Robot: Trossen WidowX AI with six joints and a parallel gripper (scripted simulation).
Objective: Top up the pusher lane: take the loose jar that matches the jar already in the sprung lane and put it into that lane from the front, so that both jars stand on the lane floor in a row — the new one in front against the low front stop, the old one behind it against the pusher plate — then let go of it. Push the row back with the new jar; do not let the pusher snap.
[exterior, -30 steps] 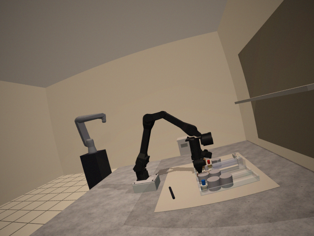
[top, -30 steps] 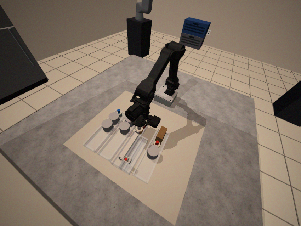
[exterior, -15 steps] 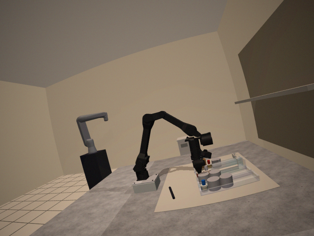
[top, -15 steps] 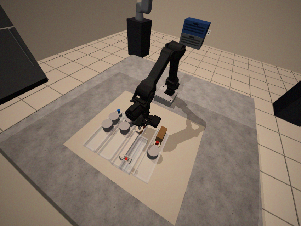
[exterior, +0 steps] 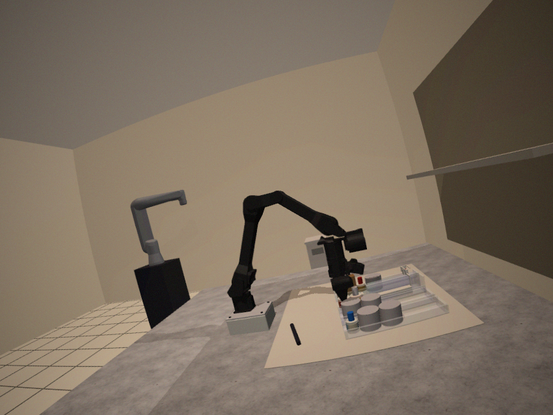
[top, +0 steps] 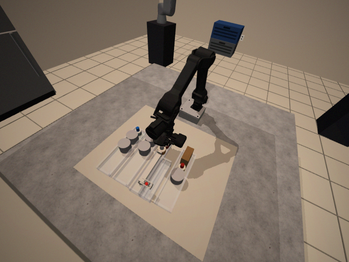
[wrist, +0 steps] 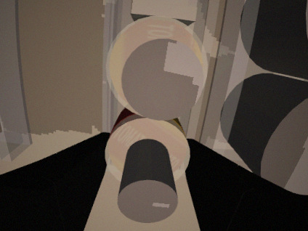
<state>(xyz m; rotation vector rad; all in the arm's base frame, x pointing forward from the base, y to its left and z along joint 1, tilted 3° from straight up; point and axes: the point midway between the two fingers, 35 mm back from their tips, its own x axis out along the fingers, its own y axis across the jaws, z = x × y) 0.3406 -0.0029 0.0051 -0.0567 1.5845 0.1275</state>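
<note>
Now: gripper tip 10 mm short of the brown box, 130 mm to the right of it and 10 mm below it. The rest, counted from my gripper tip: clear sprung lane: 150 mm ahead, 40 mm to the left, 10 mm below; then white pusher plate: 150 mm ahead, 50 mm to the left, 20 mm above; then black pen: 150 mm behind, 140 mm to the right, 20 mm below.
</note>
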